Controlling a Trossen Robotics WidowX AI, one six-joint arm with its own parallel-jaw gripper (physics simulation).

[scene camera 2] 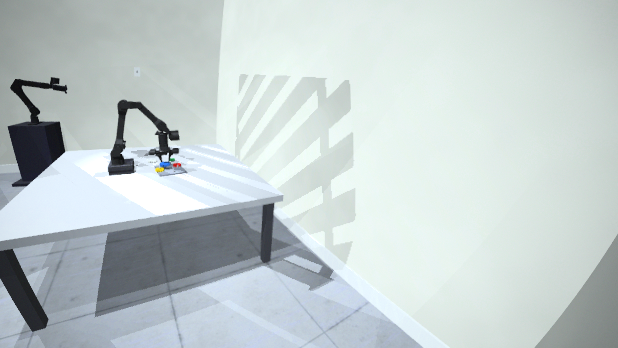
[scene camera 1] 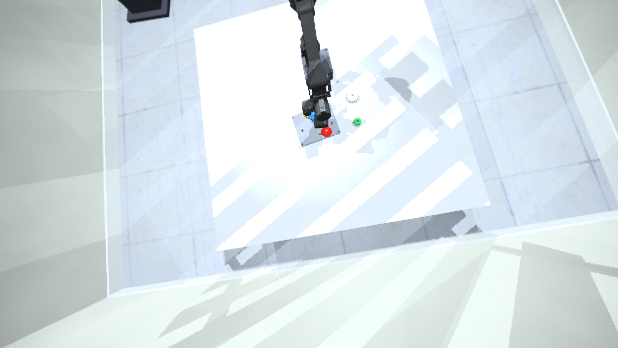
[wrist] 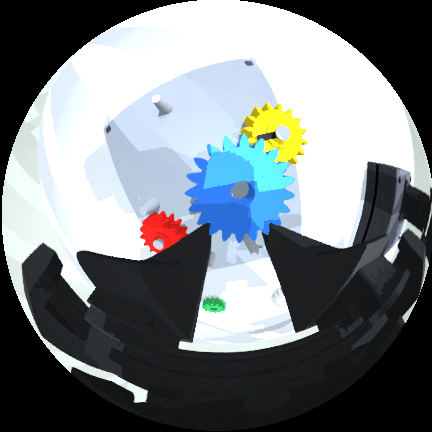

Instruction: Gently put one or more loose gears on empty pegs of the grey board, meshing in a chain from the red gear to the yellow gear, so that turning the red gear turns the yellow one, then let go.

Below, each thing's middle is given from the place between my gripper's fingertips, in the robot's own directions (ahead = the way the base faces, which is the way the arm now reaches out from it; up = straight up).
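Scene:
From my hand, the blue gear (wrist: 266,185) is 1 cm above it and 3 cm to the right of it. The red gear (wrist: 155,225) is 2 cm below my hand, 7 cm ahead of it and 2 cm to the left of it. As for the grey board (scene camera 1: 309,135), that's 3 cm below my hand, 3 cm to the right of it and 3 cm ahead of it, and the yellow gear (wrist: 261,124) is 2 cm below my hand, 7 cm to the right of it and 3 cm behind it.

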